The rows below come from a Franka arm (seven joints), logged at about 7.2 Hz.
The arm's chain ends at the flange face. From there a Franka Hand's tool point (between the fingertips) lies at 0.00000 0.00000 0.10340 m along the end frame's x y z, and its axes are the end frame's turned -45 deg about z.
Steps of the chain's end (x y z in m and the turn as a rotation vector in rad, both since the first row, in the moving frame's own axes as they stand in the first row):
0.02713 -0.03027 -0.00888 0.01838 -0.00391 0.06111
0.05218 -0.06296 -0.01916 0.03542 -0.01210 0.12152
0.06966 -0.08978 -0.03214 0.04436 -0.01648 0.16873
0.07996 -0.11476 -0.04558 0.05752 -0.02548 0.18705
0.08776 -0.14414 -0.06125 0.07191 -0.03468 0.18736
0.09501 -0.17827 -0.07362 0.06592 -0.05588 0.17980
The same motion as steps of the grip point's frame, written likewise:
0.04169 -0.00382 -0.00890 0.01576 0.01023 0.06111
0.08333 -0.01098 -0.01923 0.03360 0.01649 0.12152
0.11514 -0.01848 -0.03226 0.04302 0.01971 0.16873
0.14058 -0.03042 -0.04578 0.05869 0.02266 0.18705
0.16741 -0.04735 -0.06158 0.07537 0.02633 0.18736
0.19477 -0.06765 -0.07400 0.08613 0.00710 0.17980

